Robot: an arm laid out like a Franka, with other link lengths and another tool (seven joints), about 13 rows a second.
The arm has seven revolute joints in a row. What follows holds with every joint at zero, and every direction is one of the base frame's. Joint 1 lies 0.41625 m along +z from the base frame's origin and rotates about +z. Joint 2 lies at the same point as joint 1 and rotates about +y. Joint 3 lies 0.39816 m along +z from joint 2 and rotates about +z. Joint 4 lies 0.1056 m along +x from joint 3 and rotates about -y. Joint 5 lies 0.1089 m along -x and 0.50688 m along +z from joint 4 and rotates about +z. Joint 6 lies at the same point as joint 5 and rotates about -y. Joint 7 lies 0.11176 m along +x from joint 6 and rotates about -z. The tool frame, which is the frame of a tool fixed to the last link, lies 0.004 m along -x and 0.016 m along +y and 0.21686 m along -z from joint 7; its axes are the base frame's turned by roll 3.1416, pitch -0.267 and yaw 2.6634 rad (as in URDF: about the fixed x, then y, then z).
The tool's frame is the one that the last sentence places.
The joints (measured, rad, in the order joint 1, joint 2, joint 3, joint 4, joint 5, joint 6, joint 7), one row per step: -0.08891 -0.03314 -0.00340 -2.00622 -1.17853 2.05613 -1.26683; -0.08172 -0.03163 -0.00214 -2.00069 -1.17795 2.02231 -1.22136; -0.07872 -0.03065 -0.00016 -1.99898 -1.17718 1.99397 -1.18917; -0.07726 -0.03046 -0.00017 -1.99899 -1.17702 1.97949 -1.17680; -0.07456 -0.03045 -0.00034 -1.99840 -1.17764 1.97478 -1.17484; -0.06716 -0.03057 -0.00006 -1.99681 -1.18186 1.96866 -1.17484; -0.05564 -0.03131 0.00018 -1.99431 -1.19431 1.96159 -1.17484
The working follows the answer.
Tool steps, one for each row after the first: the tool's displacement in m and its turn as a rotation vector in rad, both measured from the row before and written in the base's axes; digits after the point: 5 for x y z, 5 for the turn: -0.00309 0.00123 0.00158 -0.00134 -0.02856 -0.04285; -0.00377 -0.00038 -0.00024 -0.00262 -0.01665 -0.03503; -0.00240 -0.00098 -0.00035 -0.00246 -0.00452 -0.01688; -0.00020 0.00110 0.00043 -0.00183 -0.00030 -0.00218; 0.00096 0.00436 0.00171 -0.00603 0.00105 0.00409; 0.00207 0.00664 0.00392 -0.01403 0.00026 0.01048
Tool pose at each row, in the base's axes (x y z in m, rotation vector in rad; rounded; the steps above come from the unrounded poses): 0.73394 -0.20434 0.59415 1.18539 -1.79864 1.43086; 0.73085 -0.20311 0.59573 1.12437 -1.83110 1.43123; 0.72707 -0.20349 0.59549 1.07694 -1.85086 1.42671; 0.72467 -0.20447 0.59514 1.05530 -1.85661 1.42257; 0.72447 -0.20336 0.59558 1.05193 -1.85578 1.42300; 0.72542 -0.19900 0.59729 1.05393 -1.84850 1.42925; 0.72750 -0.19236 0.60120 1.05839 -1.83274 1.44599

